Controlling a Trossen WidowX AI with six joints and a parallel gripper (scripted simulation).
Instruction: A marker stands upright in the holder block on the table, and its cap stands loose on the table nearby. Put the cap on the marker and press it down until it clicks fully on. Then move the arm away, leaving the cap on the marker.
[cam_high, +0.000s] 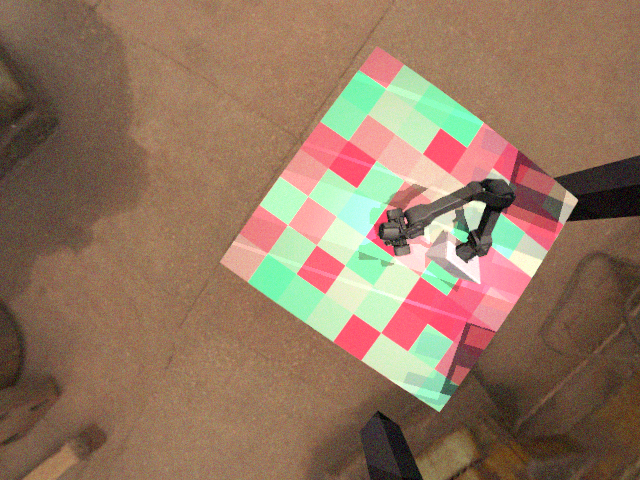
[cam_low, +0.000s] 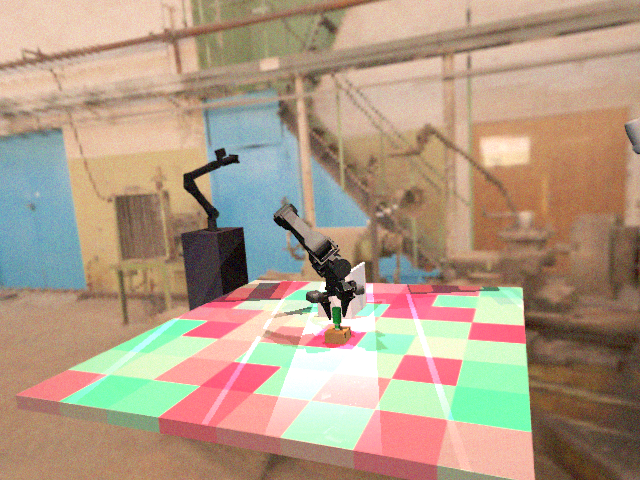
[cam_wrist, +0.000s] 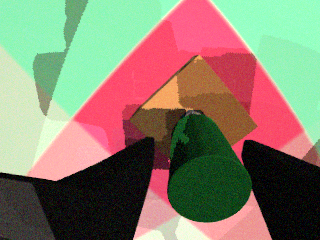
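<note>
Now: the green cap 1 cm above my gripper tip. Also, from my gripper tip: holder block: 6 cm below.
</note>
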